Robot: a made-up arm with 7 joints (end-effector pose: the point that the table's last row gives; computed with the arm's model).
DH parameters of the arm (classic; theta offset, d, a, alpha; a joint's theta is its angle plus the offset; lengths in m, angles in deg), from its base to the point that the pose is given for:
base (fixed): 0 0 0 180
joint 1: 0 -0.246 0 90
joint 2: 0 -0.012 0 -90
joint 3: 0 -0.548 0 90
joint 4: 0 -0.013 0 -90
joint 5: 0 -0.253 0 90
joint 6: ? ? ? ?
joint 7: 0 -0.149 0 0
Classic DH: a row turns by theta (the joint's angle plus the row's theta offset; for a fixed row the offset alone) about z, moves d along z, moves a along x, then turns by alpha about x.
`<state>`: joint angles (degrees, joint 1 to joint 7).
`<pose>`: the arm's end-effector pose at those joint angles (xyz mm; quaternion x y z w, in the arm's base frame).
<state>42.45 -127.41 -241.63 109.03 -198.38 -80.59 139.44</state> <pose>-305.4 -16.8 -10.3 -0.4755 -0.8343 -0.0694 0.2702</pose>
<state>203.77 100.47 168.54 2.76 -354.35 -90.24 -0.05</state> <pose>-709.6 297.9 -32.0 -0.0577 0.0634 0.9732 0.2135</pose>
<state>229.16 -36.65 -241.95 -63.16 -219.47 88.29 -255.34</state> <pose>-17.6 -418.7 718.9 0.2066 0.2680 0.8839 0.3229</pose>
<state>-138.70 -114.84 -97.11 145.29 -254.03 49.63 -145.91</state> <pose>70.1 -362.5 213.8 0.4517 0.8259 0.3140 0.1235</pose>
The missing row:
joint 6: 0 0 0 -90
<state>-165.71 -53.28 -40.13 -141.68 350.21 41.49 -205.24</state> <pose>436.0 99.5 251.4 -0.1751 -0.2937 0.9043 0.2554</pose>
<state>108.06 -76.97 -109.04 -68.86 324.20 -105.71 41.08</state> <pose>-53.3 506.0 528.0 -0.5313 -0.6233 -0.4868 0.3036</pose>
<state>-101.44 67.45 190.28 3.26 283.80 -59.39 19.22</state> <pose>-282.4 784.4 549.3 0.6687 0.0609 0.6344 0.3830</pose>
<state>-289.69 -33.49 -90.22 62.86 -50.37 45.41 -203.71</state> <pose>176.4 506.7 750.2 0.3730 -0.4168 0.0631 0.8266</pose>
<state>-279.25 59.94 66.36 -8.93 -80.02 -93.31 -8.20</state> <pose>77.8 -589.0 787.9 0.8183 -0.4766 0.2869 0.1442</pose>
